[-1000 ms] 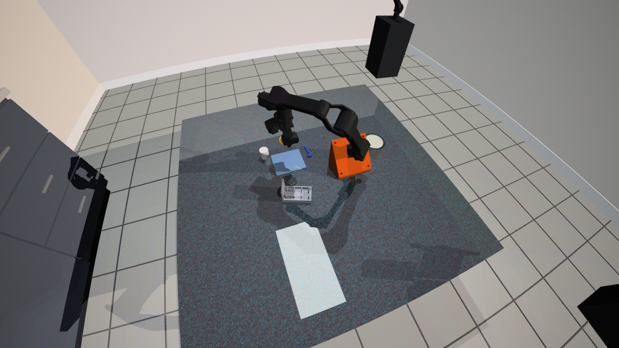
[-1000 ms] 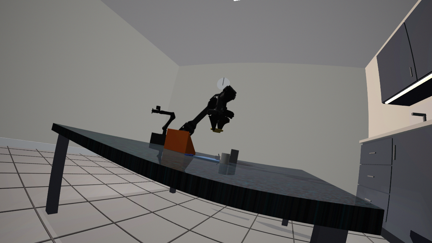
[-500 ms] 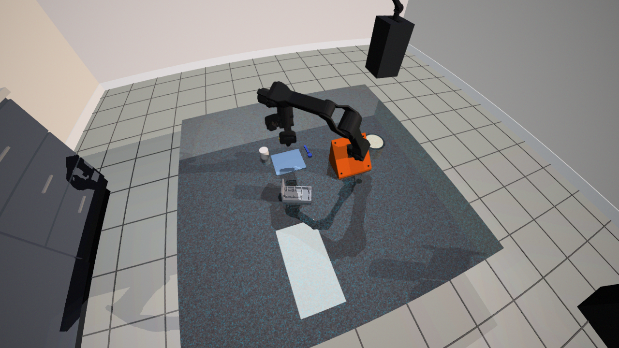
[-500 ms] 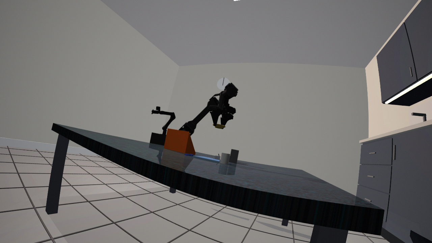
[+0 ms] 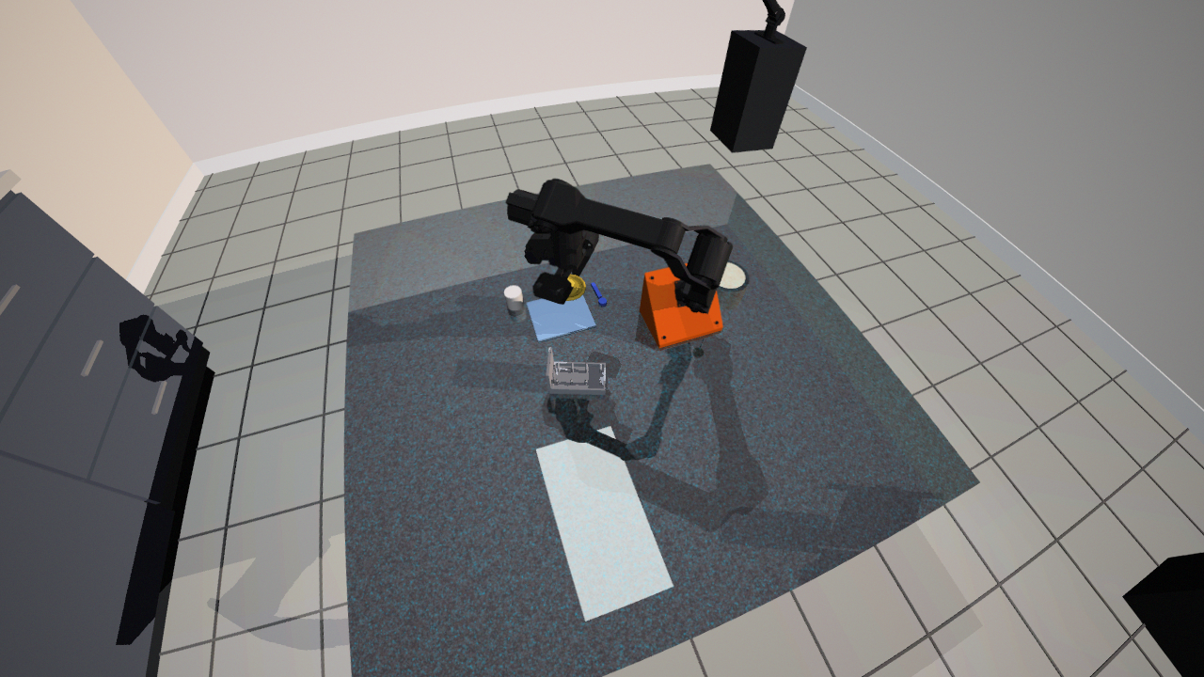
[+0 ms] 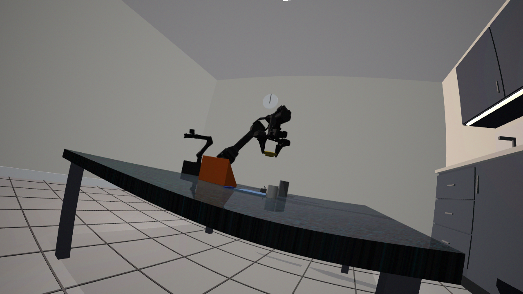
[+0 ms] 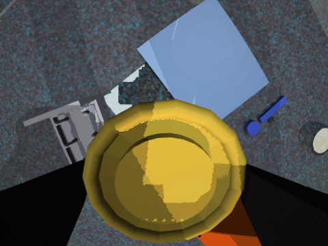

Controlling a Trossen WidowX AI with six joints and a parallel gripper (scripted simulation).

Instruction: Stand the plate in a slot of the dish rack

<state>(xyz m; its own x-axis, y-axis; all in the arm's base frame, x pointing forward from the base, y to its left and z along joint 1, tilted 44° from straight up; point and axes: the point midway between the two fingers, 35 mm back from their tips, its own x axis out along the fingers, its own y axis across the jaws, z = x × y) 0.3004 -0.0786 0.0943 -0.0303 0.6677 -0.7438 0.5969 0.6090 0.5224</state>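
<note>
The grey dish rack is 170 mm below my gripper tip, 110 mm to the left of it and 10 mm ahead of it. From my gripper tip the other things lie so: yellow plate 10 mm above; then blue spoon 190 mm below, 130 mm to the right, 110 mm behind; then blue mat 190 mm below, 90 mm to the right, 10 mm ahead.
</note>
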